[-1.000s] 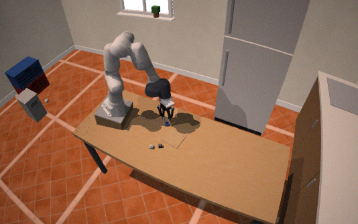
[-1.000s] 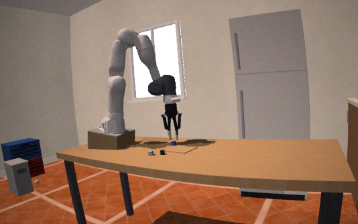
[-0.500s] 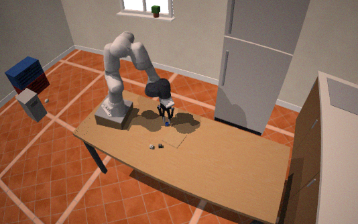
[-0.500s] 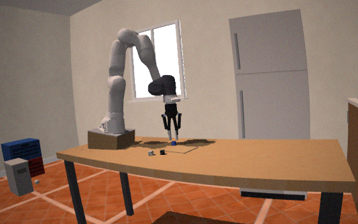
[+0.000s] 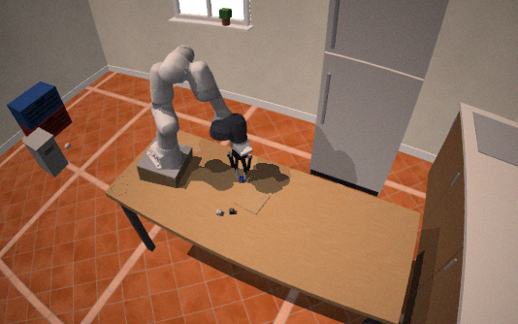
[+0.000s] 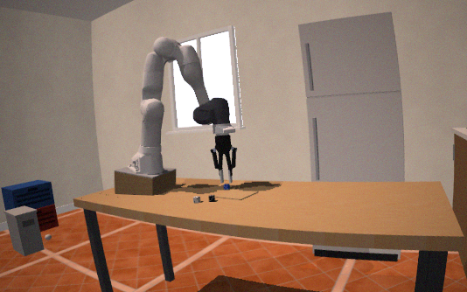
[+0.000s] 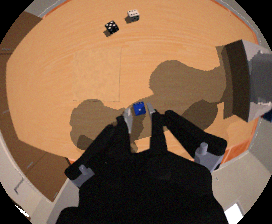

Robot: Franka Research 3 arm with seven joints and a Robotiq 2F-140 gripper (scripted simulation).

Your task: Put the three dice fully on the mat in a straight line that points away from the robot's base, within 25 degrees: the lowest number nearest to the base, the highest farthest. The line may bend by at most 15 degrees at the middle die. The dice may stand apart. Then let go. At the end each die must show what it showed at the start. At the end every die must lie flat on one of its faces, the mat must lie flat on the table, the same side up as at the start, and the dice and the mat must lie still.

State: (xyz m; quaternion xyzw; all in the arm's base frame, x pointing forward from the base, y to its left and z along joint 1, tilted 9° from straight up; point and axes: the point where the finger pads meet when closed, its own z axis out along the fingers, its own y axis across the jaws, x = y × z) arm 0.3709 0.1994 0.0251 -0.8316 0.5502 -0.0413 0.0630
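Right now the blue die is 5 cm below my hand. Also, from my hand: wood-coloured mat 13 cm ahead, 7 cm to the right, 6 cm below.
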